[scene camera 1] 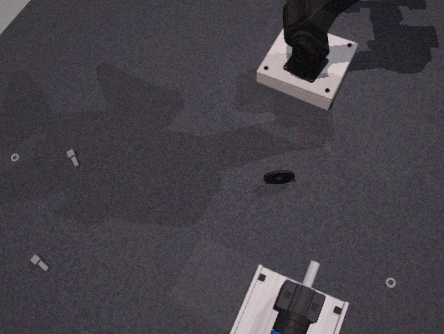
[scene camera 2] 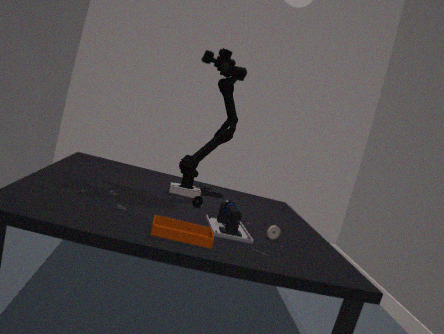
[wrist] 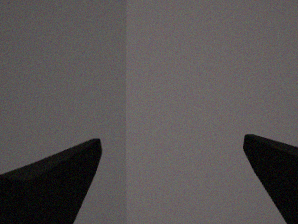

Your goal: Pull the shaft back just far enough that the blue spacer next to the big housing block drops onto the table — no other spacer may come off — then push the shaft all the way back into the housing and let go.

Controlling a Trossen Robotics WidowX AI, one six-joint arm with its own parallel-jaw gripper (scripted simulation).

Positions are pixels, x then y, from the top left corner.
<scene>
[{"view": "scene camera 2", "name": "dark housing block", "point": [225,226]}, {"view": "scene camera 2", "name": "orange tray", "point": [172,229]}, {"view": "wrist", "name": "my gripper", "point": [171,144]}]
</scene>
